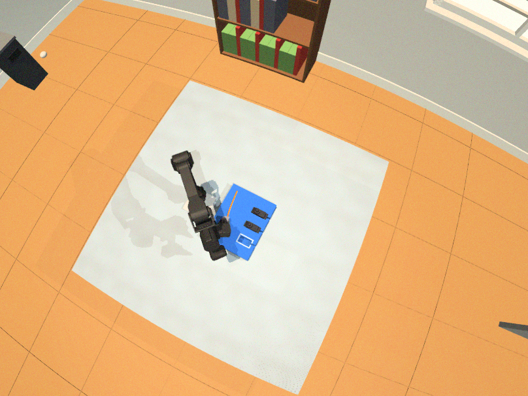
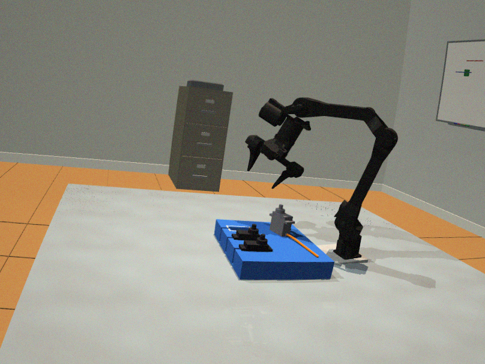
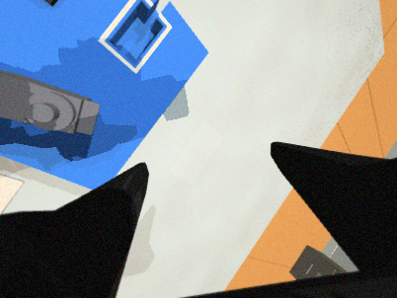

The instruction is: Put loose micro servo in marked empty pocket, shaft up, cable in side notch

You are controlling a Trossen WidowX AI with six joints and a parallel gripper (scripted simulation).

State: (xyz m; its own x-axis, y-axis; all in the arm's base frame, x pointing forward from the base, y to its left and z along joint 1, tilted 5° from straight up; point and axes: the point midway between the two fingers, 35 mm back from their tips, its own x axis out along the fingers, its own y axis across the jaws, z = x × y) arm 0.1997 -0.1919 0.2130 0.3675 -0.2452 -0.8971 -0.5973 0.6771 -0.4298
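Right now the deck is 170 mm to the left of my gripper tip, 150 mm below it and 20 mm behind it.
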